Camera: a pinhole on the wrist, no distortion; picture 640 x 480 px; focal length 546.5 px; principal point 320.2 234.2 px. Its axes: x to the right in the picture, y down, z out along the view. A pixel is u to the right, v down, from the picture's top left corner.
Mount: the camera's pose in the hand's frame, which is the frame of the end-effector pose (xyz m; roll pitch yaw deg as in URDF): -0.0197 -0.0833 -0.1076 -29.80 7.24 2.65
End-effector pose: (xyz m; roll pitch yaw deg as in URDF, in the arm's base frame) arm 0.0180 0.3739 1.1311 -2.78 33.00 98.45
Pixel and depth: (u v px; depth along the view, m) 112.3 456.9 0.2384
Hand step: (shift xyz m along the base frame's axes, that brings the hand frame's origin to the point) -0.1098 -0.0697 0.1004
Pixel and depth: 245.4 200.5 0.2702
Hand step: -0.0493 0.0410 0.1311
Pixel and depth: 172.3 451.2 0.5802
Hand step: -0.4129 -0.0343 0.3145
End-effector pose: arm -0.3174 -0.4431 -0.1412 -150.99 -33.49 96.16
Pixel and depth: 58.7 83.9 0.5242
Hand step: -0.1831 0.0339 -0.4580
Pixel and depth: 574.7 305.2 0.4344
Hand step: 0.0292 0.3366 -0.1160
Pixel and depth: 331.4 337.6 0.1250
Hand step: 0.0071 -0.0124 0.0039
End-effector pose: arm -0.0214 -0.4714 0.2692 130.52 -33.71 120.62
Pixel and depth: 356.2 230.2 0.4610
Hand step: 0.2270 0.2317 -0.0346
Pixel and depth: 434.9 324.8 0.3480
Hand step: 0.1519 0.1580 0.0505
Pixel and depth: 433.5 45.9 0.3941
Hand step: 0.0900 0.2792 -0.0947
